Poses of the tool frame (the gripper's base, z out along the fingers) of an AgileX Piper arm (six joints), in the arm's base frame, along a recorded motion.
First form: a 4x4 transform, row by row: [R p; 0 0 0 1], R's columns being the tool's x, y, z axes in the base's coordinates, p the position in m. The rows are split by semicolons.
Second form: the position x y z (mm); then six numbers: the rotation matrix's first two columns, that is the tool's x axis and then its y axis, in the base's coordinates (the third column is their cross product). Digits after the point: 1 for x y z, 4 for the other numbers.
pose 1, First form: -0.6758 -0.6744 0.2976 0.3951; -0.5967 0.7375 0.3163 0.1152; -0.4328 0.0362 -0.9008 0.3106; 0 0 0 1
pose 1, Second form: 395.1 115.2 310.6 -0.6758 -0.5967 -0.4328 -0.6744 0.7375 0.0362
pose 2, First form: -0.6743 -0.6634 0.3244 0.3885; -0.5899 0.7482 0.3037 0.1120; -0.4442 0.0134 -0.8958 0.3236; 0 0 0 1
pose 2, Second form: 388.5 112.0 323.6 -0.6743 -0.5899 -0.4442 -0.6634 0.7482 0.0134
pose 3, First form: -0.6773 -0.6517 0.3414 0.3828; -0.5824 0.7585 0.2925 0.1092; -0.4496 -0.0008 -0.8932 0.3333; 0 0 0 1
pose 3, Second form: 382.8 109.2 333.3 -0.6773 -0.5824 -0.4496 -0.6517 0.7585 -0.0008
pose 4, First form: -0.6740 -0.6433 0.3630 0.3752; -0.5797 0.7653 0.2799 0.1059; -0.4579 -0.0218 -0.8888 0.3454; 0 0 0 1
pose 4, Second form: 375.2 105.9 345.4 -0.6740 -0.5797 -0.4579 -0.6433 0.7653 -0.0218
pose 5, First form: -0.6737 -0.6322 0.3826 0.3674; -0.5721 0.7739 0.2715 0.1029; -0.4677 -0.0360 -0.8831 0.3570; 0 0 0 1
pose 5, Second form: 367.4 102.9 357.0 -0.6737 -0.5721 -0.4677 -0.6322 0.7739 -0.0360
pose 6, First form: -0.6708 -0.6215 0.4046 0.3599; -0.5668 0.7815 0.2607 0.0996; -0.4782 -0.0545 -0.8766 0.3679; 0 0 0 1
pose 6, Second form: 359.9 99.6 367.9 -0.6708 -0.5668 -0.4782 -0.6215 0.7815 -0.0545
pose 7, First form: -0.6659 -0.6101 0.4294 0.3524; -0.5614 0.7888 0.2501 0.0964; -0.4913 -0.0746 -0.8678 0.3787; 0 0 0 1
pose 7, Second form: 352.4 96.4 378.7 -0.6659 -0.5614 -0.4913 -0.6101 0.7888 -0.0746
